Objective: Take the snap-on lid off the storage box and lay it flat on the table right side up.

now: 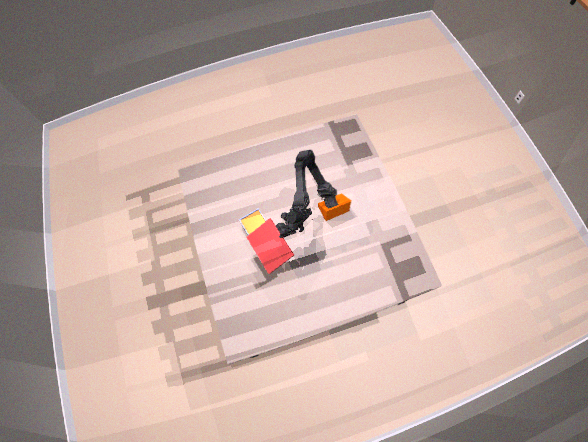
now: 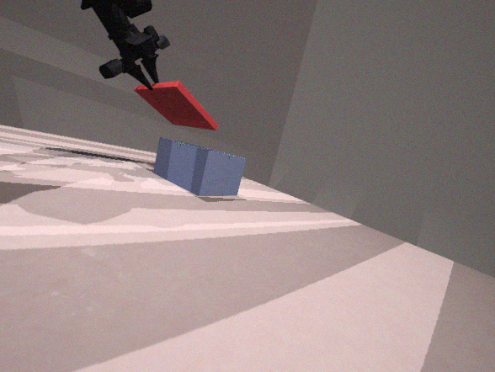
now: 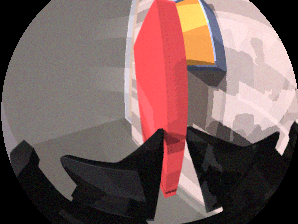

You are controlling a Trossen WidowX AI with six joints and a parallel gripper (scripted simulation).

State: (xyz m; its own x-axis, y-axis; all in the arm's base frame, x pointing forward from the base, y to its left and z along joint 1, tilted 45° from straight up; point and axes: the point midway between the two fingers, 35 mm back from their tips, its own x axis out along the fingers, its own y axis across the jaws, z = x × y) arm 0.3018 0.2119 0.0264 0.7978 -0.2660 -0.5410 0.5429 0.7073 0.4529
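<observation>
The flat red lid lies 70 mm ahead of my gripper tip, 20 mm to the left of it and 30 mm below it. From my gripper tip the other things lie so: blue storage box (110 mm ahead, 150 mm to the right, 180 mm below).
</observation>
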